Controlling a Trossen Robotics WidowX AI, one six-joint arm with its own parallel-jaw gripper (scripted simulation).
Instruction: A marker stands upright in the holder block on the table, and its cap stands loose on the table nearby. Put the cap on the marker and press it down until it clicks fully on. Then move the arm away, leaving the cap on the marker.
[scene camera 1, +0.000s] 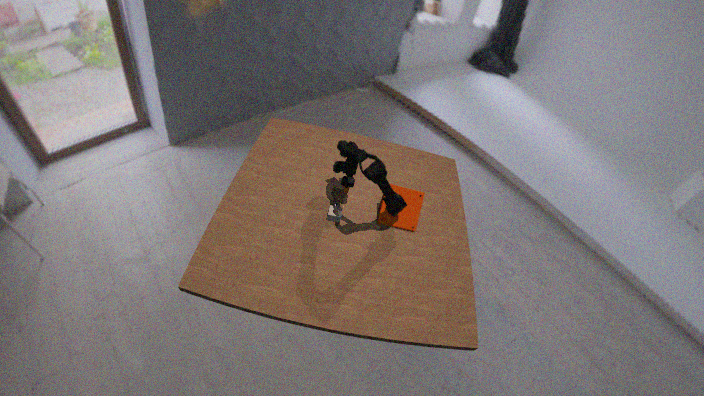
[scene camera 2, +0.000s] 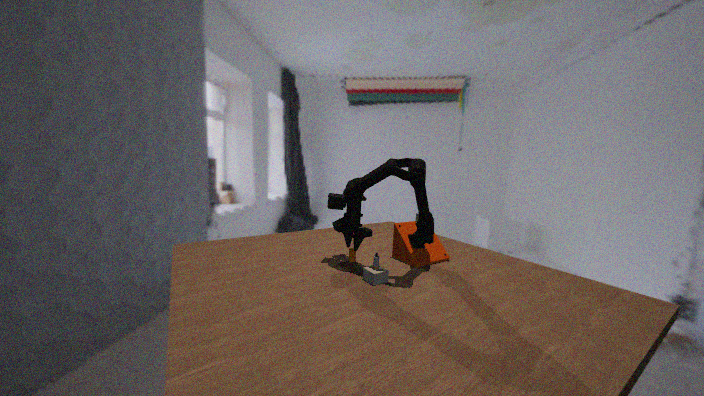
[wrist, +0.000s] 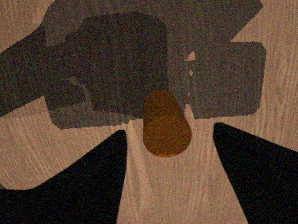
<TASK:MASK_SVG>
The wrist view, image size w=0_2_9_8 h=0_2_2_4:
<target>my gripper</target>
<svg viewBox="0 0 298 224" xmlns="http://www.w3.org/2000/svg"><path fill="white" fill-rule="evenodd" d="M124 129L114 132L109 139L101 141L92 151L85 153L81 159L74 161L71 167L65 168L64 171L57 173L56 176L52 176L45 183L37 185L36 188L27 190L0 189L0 224L117 224L122 186L124 186L126 168L128 168L128 165L126 165L128 143L126 143ZM214 124L213 140L214 144L216 144L216 151L218 156L220 156L222 167L225 169L227 177L229 177L231 188L237 194L239 205L241 205L247 222L249 224L298 224L298 152L270 143L269 140L263 140L261 137L253 135L253 133L243 132L241 129L231 127L230 124Z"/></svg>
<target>orange-brown cap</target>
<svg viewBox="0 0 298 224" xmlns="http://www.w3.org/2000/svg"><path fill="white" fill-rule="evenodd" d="M157 89L157 91L149 93L144 101L144 132L142 132L142 141L144 141L148 152L152 152L153 155L173 157L185 151L186 147L188 147L190 140L192 140L192 131L190 131L188 120L186 120L176 96L172 92L165 91L165 89Z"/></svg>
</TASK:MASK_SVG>
